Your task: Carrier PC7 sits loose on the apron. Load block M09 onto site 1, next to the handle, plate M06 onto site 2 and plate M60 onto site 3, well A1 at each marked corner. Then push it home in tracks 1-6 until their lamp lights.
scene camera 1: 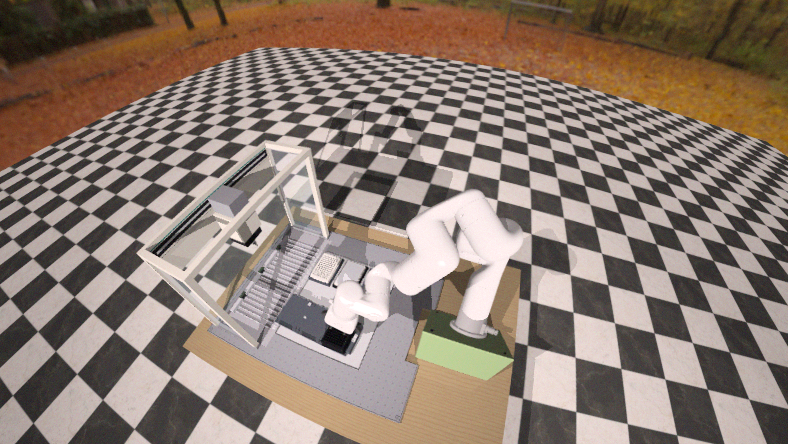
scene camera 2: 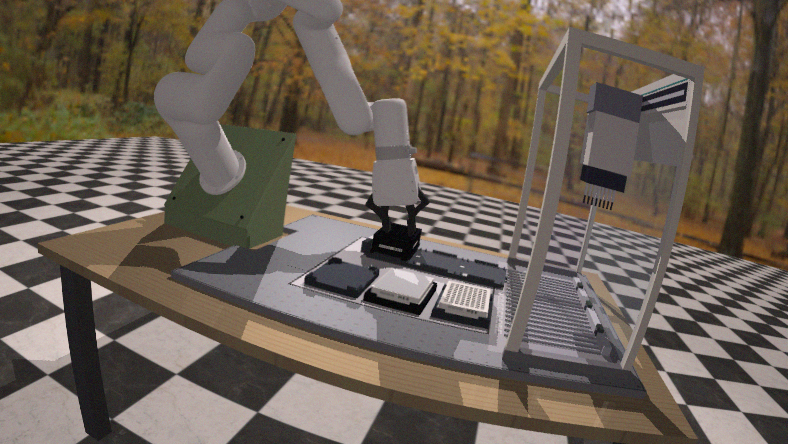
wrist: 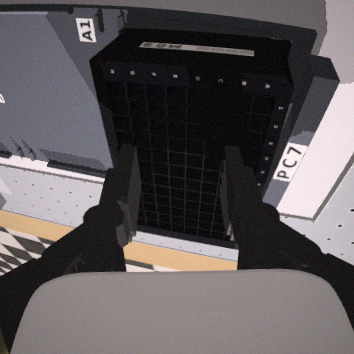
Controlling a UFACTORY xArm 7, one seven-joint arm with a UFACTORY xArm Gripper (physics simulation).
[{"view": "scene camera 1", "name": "dark carrier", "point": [299,315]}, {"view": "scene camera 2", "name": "dark carrier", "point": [441,263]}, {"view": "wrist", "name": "my gripper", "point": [179,162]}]
